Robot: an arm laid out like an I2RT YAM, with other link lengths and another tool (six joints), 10 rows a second.
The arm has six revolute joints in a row. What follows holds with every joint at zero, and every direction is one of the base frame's.
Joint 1 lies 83.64 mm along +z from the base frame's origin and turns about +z.
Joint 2 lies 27.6 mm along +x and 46.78 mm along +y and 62.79 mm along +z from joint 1 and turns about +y.
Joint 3 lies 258.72 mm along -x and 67.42 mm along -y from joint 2 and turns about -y.
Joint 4 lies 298.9 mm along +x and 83.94 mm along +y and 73.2 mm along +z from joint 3 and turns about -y.
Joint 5 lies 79.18 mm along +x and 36.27 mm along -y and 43.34 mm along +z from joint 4 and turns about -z.
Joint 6 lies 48.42 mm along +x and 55.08 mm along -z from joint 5 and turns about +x.
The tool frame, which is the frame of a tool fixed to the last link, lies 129 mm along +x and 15 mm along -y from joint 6; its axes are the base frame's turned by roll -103.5, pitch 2 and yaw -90 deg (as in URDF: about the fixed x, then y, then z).
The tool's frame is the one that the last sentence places.
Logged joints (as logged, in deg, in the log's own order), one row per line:
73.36 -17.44 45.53 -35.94 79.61 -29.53
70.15 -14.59 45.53 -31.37 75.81 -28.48
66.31 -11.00 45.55 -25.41 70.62 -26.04
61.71 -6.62 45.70 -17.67 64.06 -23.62
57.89 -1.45 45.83 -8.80 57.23 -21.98
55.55 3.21 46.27 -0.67 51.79 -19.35
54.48 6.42 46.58 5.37 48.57 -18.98
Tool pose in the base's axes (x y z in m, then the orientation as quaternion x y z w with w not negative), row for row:
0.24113 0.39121 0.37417 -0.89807 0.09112 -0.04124 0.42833
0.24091 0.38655 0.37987 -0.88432 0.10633 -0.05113 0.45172
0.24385 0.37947 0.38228 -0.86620 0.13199 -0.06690 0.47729
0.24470 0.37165 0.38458 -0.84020 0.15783 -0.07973 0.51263
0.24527 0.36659 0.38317 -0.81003 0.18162 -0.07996 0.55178
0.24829 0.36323 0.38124 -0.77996 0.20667 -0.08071 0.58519
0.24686 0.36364 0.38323 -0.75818 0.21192 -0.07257 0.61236
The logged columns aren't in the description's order. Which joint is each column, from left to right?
Columns, left to right: joint 2, joint 6, joint 1, joint 4, joint 3, joint 5.
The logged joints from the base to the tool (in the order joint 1, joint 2, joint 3, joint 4, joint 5, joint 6), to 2 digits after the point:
45.53 73.36 79.61 -35.94 -29.53 -17.44
45.53 70.15 75.81 -31.37 -28.48 -14.59
45.55 66.31 70.62 -25.41 -26.04 -11.00
45.70 61.71 64.06 -17.67 -23.62 -6.62
45.83 57.89 57.23 -8.80 -21.98 -1.45
46.27 55.55 51.79 -0.67 -19.35 3.21
46.58 54.48 48.57 5.37 -18.98 6.42

